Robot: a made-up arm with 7 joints.
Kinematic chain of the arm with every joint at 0, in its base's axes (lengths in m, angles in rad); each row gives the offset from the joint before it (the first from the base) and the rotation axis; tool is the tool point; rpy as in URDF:
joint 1: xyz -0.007 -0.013 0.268 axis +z
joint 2: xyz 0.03 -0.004 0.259 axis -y
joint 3: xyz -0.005 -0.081 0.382 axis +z
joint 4: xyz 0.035 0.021 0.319 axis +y
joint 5: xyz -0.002 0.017 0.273 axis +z
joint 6: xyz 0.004 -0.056 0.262 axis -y
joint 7: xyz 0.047 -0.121 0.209 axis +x
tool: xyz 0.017 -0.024 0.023 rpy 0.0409 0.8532 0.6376
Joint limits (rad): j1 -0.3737..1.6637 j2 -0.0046..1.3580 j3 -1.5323..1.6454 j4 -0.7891..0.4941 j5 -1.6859..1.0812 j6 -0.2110..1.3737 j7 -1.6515..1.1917
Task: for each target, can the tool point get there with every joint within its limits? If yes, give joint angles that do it. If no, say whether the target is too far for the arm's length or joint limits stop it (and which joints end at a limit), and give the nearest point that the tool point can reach.
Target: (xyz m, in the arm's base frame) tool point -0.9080 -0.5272 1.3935
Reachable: yes | joints 0.6067 0.5632 -0.2216 -0.3860 -1.1874 0.8170 -0.0711
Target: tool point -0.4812 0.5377 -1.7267
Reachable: no: too far | nearest point -0.9592 0.3905 0.1141 | short by 1.908 m
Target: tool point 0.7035 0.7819 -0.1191
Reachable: no: joint limits stop it (at a limit: joint 1, joint 2, joint 4, joint 6) | nearest point -0.7235 0.7789 0.4417 | short by 1.533 m
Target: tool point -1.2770 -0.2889 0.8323
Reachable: yes | joints 0.2634 1.1326 -1.2916 -0.4062 0.7358 1.1547 0.5403
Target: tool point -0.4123 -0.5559 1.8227
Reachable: yes | joints 0.7441 0.5853 0.2045 -0.1291 0.7584 -0.0018 0.7330
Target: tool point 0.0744 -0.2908 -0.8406
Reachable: no: joint limits stop it (at a limit: joint 1, joint 2, joint 4, joint 6) | nearest point 0.1598 -1.0310 0.1060 | short by 1.205 m
